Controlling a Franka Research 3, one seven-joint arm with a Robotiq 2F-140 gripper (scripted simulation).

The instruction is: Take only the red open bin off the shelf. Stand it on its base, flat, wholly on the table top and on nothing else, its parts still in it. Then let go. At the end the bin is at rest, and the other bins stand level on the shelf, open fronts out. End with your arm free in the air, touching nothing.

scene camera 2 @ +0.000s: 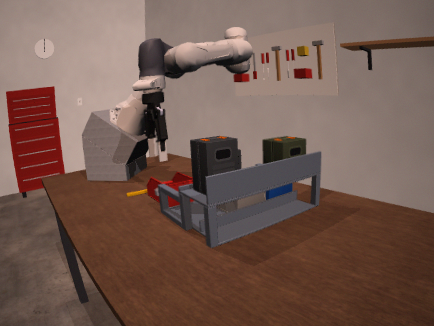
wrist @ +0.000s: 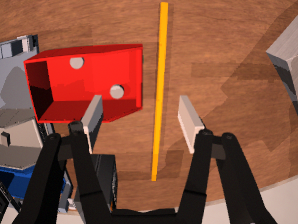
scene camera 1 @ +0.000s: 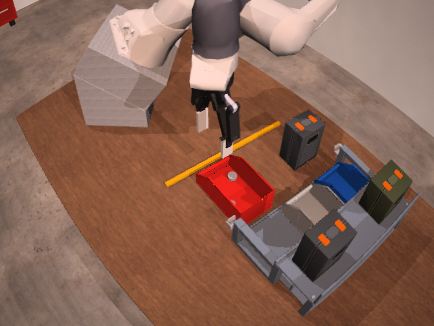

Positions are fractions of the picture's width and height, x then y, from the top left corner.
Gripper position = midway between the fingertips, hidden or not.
my gripper: scene camera 2 0.37, 0.49; wrist 0.47, 0.48; scene camera 1 0.49, 0.43
